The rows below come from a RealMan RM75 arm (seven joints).
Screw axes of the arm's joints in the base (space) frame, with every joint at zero. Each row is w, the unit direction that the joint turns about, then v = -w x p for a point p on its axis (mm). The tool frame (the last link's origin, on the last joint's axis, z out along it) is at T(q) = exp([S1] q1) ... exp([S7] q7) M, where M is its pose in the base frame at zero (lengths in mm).
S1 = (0, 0, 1, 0.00, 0.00, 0.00)
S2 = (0, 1, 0, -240.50, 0.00, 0.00)
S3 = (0, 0, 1, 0.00, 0.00, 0.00)
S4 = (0, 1, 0, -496.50, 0.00, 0.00)
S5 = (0, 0, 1, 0.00, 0.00, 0.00)
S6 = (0, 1, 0, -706.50, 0.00, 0.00)
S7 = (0, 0, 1, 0.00, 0.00, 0.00)
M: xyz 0.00 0.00 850.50 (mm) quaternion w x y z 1 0 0 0
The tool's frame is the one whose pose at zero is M.
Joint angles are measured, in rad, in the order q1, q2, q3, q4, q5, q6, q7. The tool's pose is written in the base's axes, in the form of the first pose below.
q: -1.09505 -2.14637 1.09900 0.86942 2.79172 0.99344 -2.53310
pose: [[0.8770 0.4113 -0.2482 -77.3], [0.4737 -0.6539 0.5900 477.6], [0.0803 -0.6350 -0.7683 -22.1], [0 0 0 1]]
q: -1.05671 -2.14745 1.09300 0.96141 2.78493 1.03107 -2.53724
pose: [[0.8776 0.4223 -0.2269 -75.8], [0.4658 -0.6392 0.6120 475.5], [0.1134 -0.6427 -0.7576 -7.3], [0 0 0 1]]
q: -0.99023 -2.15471 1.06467 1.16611 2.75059 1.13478 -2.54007
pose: [[0.8785 0.4490 -0.1631 -65.6], [0.4389 -0.6236 0.6469 465.2], [0.1887 -0.6399 -0.7449 24.6], [0 0 0 1]]
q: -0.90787 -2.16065 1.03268 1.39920 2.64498 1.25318 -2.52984
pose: [[0.8775 0.4771 -0.0495 -52.7], [0.3831 -0.6351 0.6707 443.6], [0.2885 -0.6075 -0.7401 59.7], [0 0 0 1]]
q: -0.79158 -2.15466 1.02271 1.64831 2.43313 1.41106 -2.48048
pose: [[0.8938 0.4355 0.1073 -40.2], [0.2773 -0.7247 0.6308 401.5], [0.3525 -0.5340 -0.7685 88.7], [0 0 0 1]]
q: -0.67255 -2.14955 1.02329 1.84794 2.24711 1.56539 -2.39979
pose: [[0.9295 0.3105 0.1991 -38.9], [0.1550 -0.8186 0.5530 353.9], [0.3347 -0.4832 -0.8090 103.4], [0 0 0 1]]
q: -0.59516 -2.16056 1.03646 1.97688 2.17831 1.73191 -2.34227
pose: [[0.9658 0.1944 0.1714 -46.6], [0.0958 -0.8825 0.4605 315.1], [0.2408 -0.4284 -0.8709 100.5], [0 0 0 1]]
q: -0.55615 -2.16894 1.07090 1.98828 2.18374 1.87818 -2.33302
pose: [[0.9808 0.1807 0.0739 -64.3], [0.1458 -0.9298 0.3380 293.6], [0.1298 -0.3207 -0.9382 85.2], [0 0 0 1]]
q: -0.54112 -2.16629 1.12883 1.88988 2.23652 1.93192 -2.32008
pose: [[0.9722 0.2326 -0.0262 -86.8], [0.2326 -0.9473 0.2202 291.9], [0.0264 -0.2202 -0.9751 64.0], [0 0 0 1]]
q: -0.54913 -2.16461 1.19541 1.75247 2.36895 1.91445 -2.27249
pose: [[0.9485 0.2738 -0.1593 -112.9], [0.2976 -0.9426 0.1514 302.2], [-0.1087 -0.1910 -0.9755 40.8], [0 0 0 1]]
